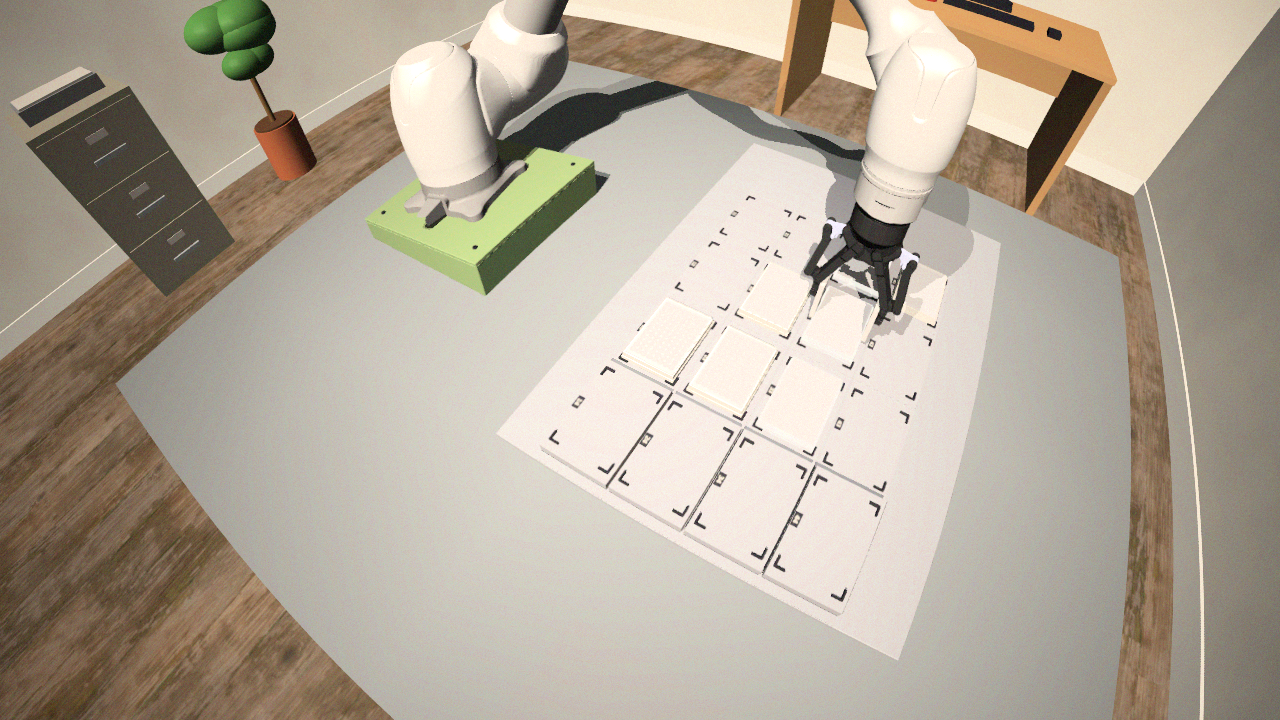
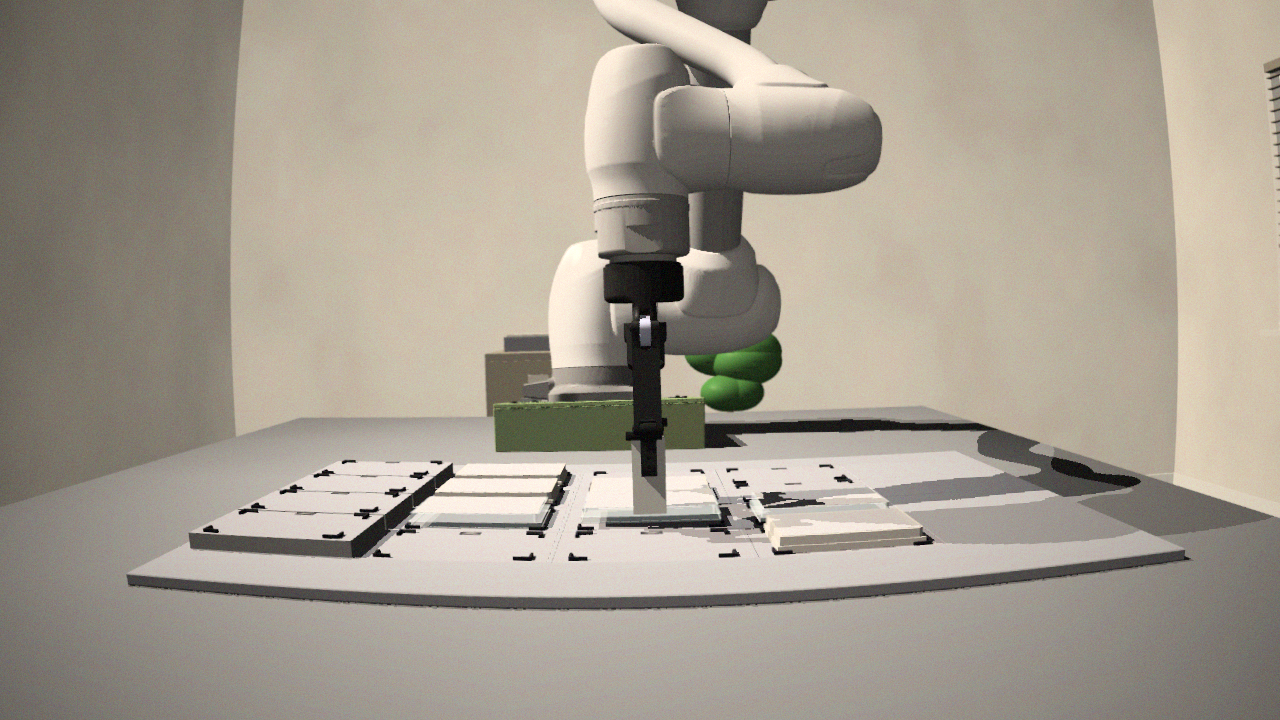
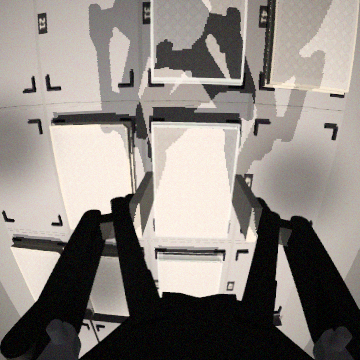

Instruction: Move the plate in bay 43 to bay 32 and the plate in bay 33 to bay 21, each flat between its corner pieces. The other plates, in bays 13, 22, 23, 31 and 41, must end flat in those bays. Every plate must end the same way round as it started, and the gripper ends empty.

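Places are measured from the arm's base along level axes (x right, y ahead, z up), in millimetres.
Pixels of known places: gripper, fingertip midpoint: [image 1: 839, 322] [image 2: 649, 504] [image 3: 192, 185]; arm's base, origin of the base link: [image 1: 466, 188] [image 2: 597, 400].
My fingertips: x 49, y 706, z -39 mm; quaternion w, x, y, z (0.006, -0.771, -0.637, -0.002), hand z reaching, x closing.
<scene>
For each thing: its top centre in the pictures, then the offset to it from my fingertips. "*": a spot on its surface instead. Level surfaces: height alone.
- clear-rimmed white plate, middle of its top: [image 2: 650, 497] [image 3: 193, 187] [image 1: 840, 319] dy +0, dx -1, dz +6 mm
- Bay 21, surface spot: [image 3: 100, 55] * dy -67, dx -143, dz -14 mm
- Bay 43, surface spot: [image 2: 460, 542] [image 1: 860, 435] * dy +63, dx +181, dz -14 mm
- bay 22, surface spot: [image 3: 90, 165] [image 1: 782, 286] * dy -102, dx -40, dz +0 mm
- bay 23, surface spot: [image 1: 733, 367] * dy -137, dx +144, dz +0 mm
- bay 13, surface spot: [image 1: 666, 335] * dy -244, dx +125, dz +0 mm
- bay 31, surface spot: [image 3: 200, 30] * dy +28, dx -141, dz +0 mm
- bay 41, surface spot: [image 2: 845, 528] * dy +161, dx -133, dz +0 mm
- Bay 42, surface spot: [image 2: 657, 543] * dy +99, dx +13, dz -14 mm
- mat, its level: dz +1 mm
My gripper [image 1: 848, 305] [image 2: 648, 503] [image 3: 192, 185] points straight down. Its fingers are shut on the long sides of a clear-rimmed white plate [image 1: 841, 316] [image 2: 689, 510] [image 3: 195, 185]. The plate is level and low over bay 32; whether its underside touches the mat is hard to tell. Another plate [image 1: 799, 402] [image 2: 483, 516] [image 3: 190, 276] lies in bay 33. Bay 21 [image 3: 100, 55] holds no plate and its corner pieces show. Bay 43 [image 1: 854, 447] [image 2: 460, 542] also holds no plate. The underside of the held plate is hidden.
Plates lie in bay 22 [image 1: 774, 295] [image 3: 90, 165], bay 23 [image 1: 733, 367], bay 13 [image 1: 666, 335], bay 31 [image 3: 200, 30] and bay 41 [image 2: 845, 528] [image 3: 312, 45]. Bay 42 [image 2: 657, 543] beside the held plate has no plate. Four raised blocks stand along one end of the mat [image 1: 572, 438].
</scene>
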